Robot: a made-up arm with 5 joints.
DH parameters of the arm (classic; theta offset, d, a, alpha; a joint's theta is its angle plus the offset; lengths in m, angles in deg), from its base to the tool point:
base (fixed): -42.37 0 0.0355 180
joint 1: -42.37 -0.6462 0.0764 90
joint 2: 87.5 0 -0.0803 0
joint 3: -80.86 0 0.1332 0
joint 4: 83.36 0.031 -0.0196 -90
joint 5: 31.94 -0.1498 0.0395 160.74
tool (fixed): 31.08 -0.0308 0 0
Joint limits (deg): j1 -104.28..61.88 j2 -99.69..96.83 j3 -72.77..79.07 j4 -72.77..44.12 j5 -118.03..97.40
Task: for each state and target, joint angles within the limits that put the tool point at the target. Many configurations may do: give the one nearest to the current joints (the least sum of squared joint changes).
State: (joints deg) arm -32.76 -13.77 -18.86 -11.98 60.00
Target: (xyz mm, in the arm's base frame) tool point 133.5 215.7 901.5
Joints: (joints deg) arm -67.23 4.37 -42.94 -0.73 67.90
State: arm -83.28 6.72 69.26 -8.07 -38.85
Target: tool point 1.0 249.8 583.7
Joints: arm -89.70 -6.65 41.54 -18.87 -40.25
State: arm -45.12 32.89 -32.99 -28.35 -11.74
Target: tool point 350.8 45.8 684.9
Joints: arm -11.54 18.96 4.62 -42.23 -3.74
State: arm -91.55 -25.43 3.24 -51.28 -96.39
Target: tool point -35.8 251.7 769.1
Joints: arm -90.07 -15.70 21.64 -48.09 -95.18
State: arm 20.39 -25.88 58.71 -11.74 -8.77
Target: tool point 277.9 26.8 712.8
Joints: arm -10.15 -52.20 54.52 -27.85 -7.79
